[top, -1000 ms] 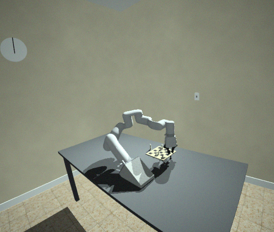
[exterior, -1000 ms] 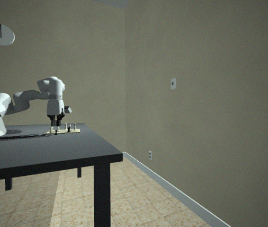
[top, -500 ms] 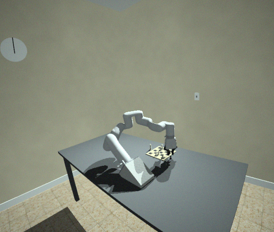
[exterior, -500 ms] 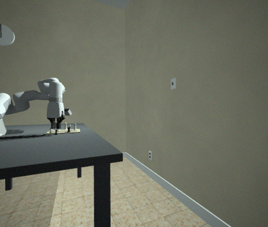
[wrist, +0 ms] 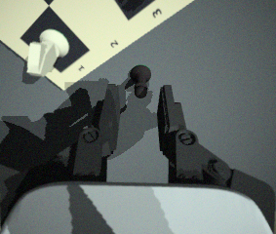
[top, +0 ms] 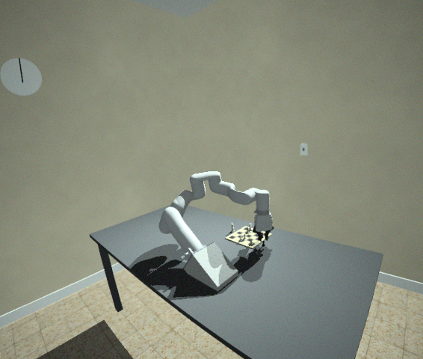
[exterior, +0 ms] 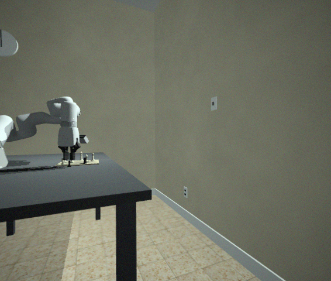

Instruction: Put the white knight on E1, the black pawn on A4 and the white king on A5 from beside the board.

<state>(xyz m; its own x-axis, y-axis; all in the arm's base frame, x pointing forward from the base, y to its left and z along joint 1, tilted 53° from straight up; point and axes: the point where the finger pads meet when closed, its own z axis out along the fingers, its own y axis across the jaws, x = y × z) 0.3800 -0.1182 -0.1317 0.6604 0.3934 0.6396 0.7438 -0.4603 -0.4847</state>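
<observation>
The black pawn lies 40 mm below my hand. The rest, counted from my hand: white king 270 mm to the left, 70 mm ahead, 20 mm below; white knight 70 mm to the left, 30 mm below, 30 mm behind; chessboard 130 mm to the left, 50 mm below, 50 mm ahead.
</observation>
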